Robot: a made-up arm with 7 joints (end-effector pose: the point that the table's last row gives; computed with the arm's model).
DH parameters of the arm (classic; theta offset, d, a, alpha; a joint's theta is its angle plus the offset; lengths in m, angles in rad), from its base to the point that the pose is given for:
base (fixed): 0.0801 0 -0.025 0
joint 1: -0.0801 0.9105 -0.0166 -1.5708
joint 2: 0 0.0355 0.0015 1.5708
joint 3: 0 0.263 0.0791 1.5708
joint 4: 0 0.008 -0.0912 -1.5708
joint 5: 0 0.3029 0.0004 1.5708
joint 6: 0 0.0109 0.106 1.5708
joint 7: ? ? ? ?
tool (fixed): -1.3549 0.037 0 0
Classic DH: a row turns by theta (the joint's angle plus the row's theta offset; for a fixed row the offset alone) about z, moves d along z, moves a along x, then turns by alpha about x.
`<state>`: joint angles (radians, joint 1 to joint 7).
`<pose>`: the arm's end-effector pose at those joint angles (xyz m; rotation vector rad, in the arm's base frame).
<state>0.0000 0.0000 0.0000 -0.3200 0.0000 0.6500 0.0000</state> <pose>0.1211 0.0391 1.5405 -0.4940 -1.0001 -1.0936</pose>
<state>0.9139 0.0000 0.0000 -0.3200 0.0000 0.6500 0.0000</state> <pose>0.0317 0.1387 1.5405 -0.0020 -1.0572 -0.2712</pose>
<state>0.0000 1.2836 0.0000 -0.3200 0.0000 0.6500 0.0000</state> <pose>0.6087 0.0391 0.9330 -1.0013 0.1355 -0.5531</pose>
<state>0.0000 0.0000 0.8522 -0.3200 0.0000 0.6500 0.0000</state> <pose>0.0618 0.1584 1.5405 -0.0346 -1.0583 -0.3271</pose>
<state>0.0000 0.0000 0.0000 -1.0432 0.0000 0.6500 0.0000</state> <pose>0.3434 0.0391 1.3944 -0.8136 -0.3623 -0.8128</pose>
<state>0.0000 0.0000 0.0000 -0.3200 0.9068 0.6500 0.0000</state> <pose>0.0914 0.0761 1.5503 0.1777 -0.8978 -0.4384</pose>
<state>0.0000 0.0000 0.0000 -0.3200 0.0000 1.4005 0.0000</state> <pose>0.0668 0.0391 1.5765 -0.0642 -1.6469 -1.3089</pose>
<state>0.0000 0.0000 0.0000 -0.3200 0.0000 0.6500 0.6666</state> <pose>0.1395 0.0465 1.5468 -0.6522 -0.7238 -1.7417</pose>
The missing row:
joint 7: -0.303 -0.0022 -0.0123 2.2195
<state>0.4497 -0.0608 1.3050 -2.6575 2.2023 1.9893 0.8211</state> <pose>-0.0375 0.3557 0.8670 -1.3069 0.9585 -0.9049</pose>
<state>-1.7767 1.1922 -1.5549 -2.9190 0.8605 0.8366 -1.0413</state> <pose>-0.1842 0.1293 0.8674 -0.8025 -0.4871 1.7661</pose>
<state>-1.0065 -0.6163 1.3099 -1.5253 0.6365 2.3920 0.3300</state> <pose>0.2571 0.3571 1.3655 0.1945 -1.2957 -1.3394</pose>
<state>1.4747 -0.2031 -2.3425 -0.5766 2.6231 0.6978 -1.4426</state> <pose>0.0751 -0.2555 1.5162 1.9240 -1.6950 0.9418</pose>
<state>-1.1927 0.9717 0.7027 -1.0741 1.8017 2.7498 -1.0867</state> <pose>0.3423 -0.4288 0.9216 0.7222 -0.9723 -2.7971</pose>
